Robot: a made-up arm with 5 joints.
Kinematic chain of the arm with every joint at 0, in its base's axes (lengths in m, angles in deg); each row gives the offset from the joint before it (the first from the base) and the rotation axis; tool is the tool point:
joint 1: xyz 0 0 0.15 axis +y
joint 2: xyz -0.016 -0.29 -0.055 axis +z
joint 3: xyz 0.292 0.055 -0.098 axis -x
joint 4: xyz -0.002 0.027 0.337 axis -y
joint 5: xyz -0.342 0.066 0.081 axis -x
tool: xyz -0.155 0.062 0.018
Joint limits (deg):
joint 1: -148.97..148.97
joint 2: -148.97..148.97
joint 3: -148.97..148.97
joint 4: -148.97..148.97
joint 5: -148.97..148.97
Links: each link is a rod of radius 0.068 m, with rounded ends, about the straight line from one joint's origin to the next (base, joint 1, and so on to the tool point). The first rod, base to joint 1, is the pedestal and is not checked.
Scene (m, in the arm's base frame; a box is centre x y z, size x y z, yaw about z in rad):
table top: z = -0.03
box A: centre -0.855 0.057 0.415 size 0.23 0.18 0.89 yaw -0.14
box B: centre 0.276 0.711 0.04 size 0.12 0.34 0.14 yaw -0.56
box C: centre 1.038 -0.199 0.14 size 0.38 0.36 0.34 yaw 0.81
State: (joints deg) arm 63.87 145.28 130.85 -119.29 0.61
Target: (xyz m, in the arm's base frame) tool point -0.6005 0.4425 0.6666
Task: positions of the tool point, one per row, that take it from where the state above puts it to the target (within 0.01 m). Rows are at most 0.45 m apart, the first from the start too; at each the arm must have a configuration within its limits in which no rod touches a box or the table.
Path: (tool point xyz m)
1: -0.7956 -0.3342 0.8979
2: -0.4258 -0.2727 1.1389
3: -0.4949 0.0129 1.0643
4: -0.5549 0.2600 0.9007
5: -0.6005 0.4425 0.6666

